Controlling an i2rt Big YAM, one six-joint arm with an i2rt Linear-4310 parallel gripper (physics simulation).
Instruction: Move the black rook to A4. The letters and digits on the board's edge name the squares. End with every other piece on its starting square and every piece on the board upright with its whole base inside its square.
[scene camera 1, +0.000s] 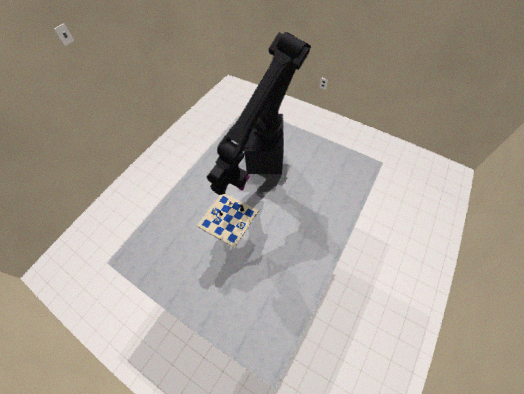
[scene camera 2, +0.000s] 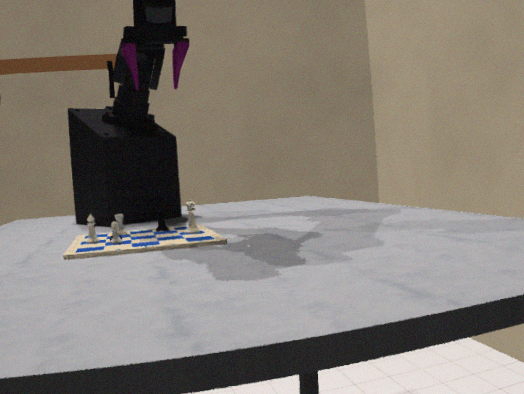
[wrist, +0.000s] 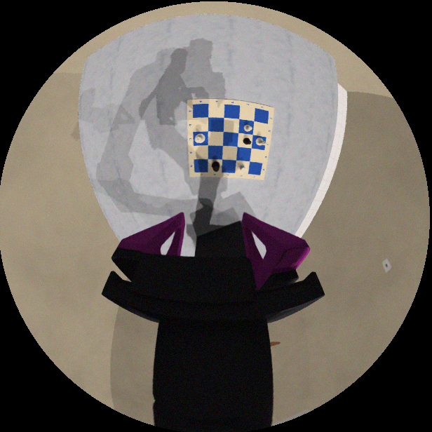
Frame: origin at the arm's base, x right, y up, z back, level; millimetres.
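Where they show: gripper, fingertip midpoint: (scene camera 1: 236, 186) (scene camera 2: 156, 89); arm's base, link origin: (scene camera 1: 268, 130) (scene camera 2: 128, 121).
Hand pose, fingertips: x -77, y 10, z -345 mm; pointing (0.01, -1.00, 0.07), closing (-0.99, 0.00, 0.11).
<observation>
Each offset is from my fingertips to the top centre of the thing.
The black rook {dz +13, dx +7, dy -205 mm} (scene camera 1: 242, 208) (scene camera 2: 161, 224) (wrist: 215, 166) stands upright on the cream A4 square of the blue and cream board {dz -65, dx +36, dy -238 mm} (scene camera 1: 219, 231) (scene camera 2: 145, 244) (wrist: 230, 139). In the wrist view its base seems to lie inside the square, though its top hides part of it. My gripper (scene camera 2: 156, 88) (wrist: 213, 217) is open with nothing between its magenta fingers. It hangs high above the table, on the arm-base side of the board and well away from the rook.
A second black piece {dz -68, dx +78, dy -206 mm} (scene camera 1: 220, 213) (wrist: 247, 141) stands on C2. White pieces stand on C5 {dz -58, dx -41, dy -185 mm} (scene camera 2: 191, 219) (wrist: 200, 138), D2 {dz -104, dx +73, dy -206 mm} (scene camera 2: 115, 233) (wrist: 248, 128), C1 {dz -76, dx +112, dy -194 mm} (scene camera 2: 91, 231) (wrist: 260, 141) and A2 {dz +6, dx +78, dy -205 mm} (scene camera 2: 119, 221) (wrist: 241, 166). The black arm pedestal (scene camera 1: 264, 157) (scene camera 2: 125, 175) stands behind the board.
</observation>
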